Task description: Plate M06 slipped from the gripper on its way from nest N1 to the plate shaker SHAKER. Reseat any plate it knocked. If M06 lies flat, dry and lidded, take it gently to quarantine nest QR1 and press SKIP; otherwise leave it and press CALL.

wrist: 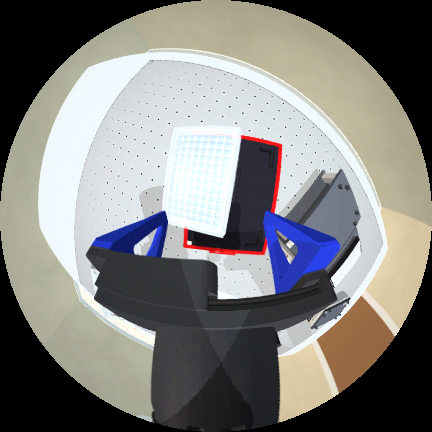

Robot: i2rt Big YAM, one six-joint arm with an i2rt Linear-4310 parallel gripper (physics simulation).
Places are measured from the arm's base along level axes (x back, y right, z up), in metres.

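Pixels of known places: gripper, fingertip midpoint: (215, 215).
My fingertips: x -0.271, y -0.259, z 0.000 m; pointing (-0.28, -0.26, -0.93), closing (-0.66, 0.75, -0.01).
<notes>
Ahead of a thing's pixels: the offset from my fingertips to its middle. "*": to the spot under its first point. Level surfaces: height alone.
A clear, pale well plate @[dx -0.014, dy -0.042, dz -0.037 m] (202, 180) shows in the middle of the wrist view. It lies askew over the left part of a black nest with a red border @[dx -0.026, dy +0.006, dz -0.071 m] (257, 192), and its left side reaches past the nest. No label on the plate or nest is readable, and I cannot tell whether the plate is level or tilted. My gripper (215, 215) is open and empty, with its blue fingers on either side of the plate's near end. The left fingertip is close to the plate's left edge in the view; the right one stands over the nest's right border.
A perforated light deck @[dz -0.094 m] (200, 90) surrounds the nest. A dark grey metal bracket @[* dx -0.128, dy +0.122, dz -0.036 m] (330, 200) stands to the right, beyond the right finger. A smaller dark part @[* dx +0.003, dy +0.488, dz -0.040 m] (330, 312) shows at the deck's lower right edge. A brown panel (357, 345) lies outside the deck.
</notes>
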